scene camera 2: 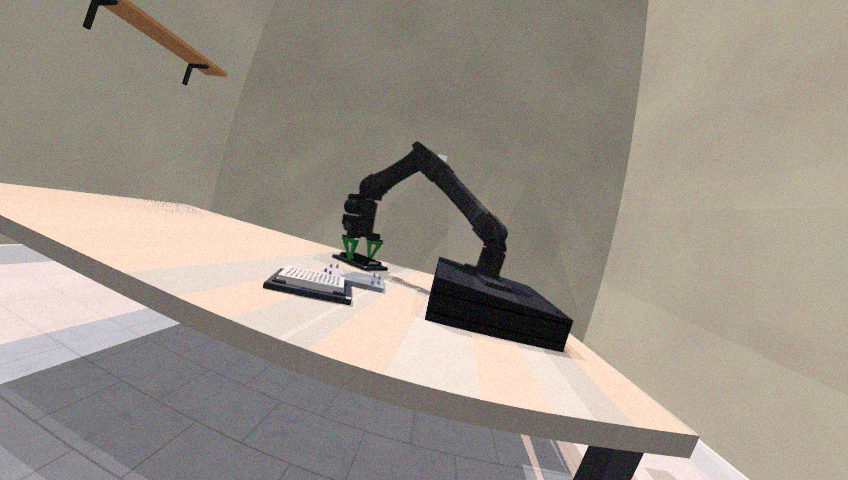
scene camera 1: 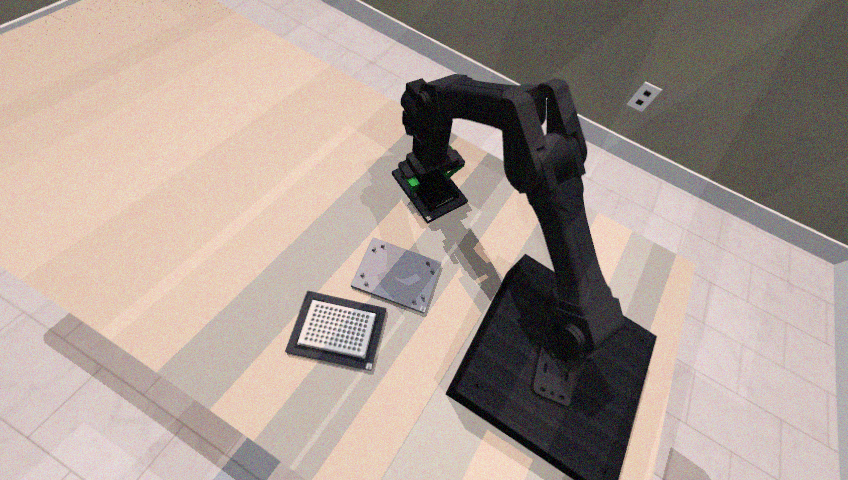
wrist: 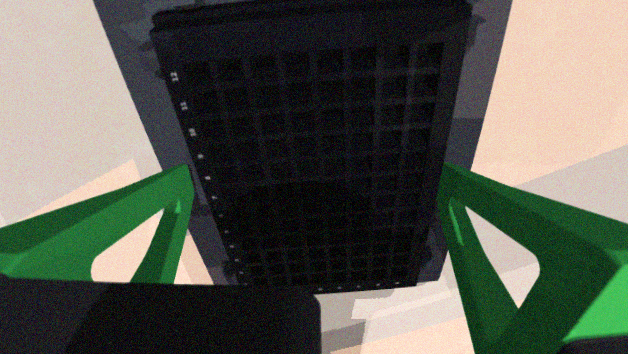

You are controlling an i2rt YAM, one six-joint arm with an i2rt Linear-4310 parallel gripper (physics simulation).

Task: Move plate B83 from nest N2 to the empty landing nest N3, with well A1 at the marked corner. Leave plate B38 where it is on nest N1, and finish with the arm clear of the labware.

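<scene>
A black well plate [scene camera 1: 443, 193] [wrist: 320, 115] sits in a dark nest [scene camera 1: 429, 215] [scene camera 2: 376, 267] [wrist: 492, 50] at the far end of the row. My gripper [scene camera 1: 433, 178] [scene camera 2: 360, 256] [wrist: 314, 177] is open, pointing down, with its green fingertips on either side of the black plate's long sides. A white well plate [scene camera 1: 336, 328] [scene camera 2: 312, 278] sits in another dark nest [scene camera 1: 292, 347] [scene camera 2: 309, 295] at the near end. The empty grey nest [scene camera 1: 395, 273] [scene camera 2: 373, 284] with corner pins lies between them. The plate names and nest numbers cannot be read.
The arm's black base block [scene camera 1: 553, 416] [scene camera 2: 496, 321] stands on the wooden table [scene camera 1: 178, 148] [scene camera 2: 333, 350] to the right of the nests. A wooden wall shelf [scene camera 2: 160, 35] hangs at the upper left in the second scene view, far from the arm.
</scene>
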